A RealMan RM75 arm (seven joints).
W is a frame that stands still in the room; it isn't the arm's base.
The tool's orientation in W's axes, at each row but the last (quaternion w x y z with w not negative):
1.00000 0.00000 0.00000 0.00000
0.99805 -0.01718 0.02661 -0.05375
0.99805 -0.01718 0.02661 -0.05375
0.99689 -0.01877 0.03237 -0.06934
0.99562 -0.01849 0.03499 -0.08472
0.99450 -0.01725 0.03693 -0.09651
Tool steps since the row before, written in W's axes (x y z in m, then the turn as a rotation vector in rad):
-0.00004 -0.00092 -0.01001 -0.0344 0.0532 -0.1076
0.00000 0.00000 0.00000 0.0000 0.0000 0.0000
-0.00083 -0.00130 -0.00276 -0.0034 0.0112 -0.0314
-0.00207 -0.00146 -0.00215 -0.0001 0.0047 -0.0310
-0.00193 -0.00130 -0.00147 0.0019 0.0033 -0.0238
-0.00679 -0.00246 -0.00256 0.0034 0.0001 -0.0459
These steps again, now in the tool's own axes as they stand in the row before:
-0.00004 -0.00092 -0.01001 -0.0344 0.0532 -0.1076
0.00000 0.00000 0.00000 0.0000 0.0000 0.0000
-0.00054 -0.00128 -0.00284 -0.0030 0.0119 -0.0312
-0.00171 -0.00164 -0.00233 0.0012 0.0059 -0.0308
-0.00158 -0.00154 -0.00165 0.0029 0.0046 -0.0235
-0.00599 -0.00360 -0.00314 0.0065 0.0026 -0.0455

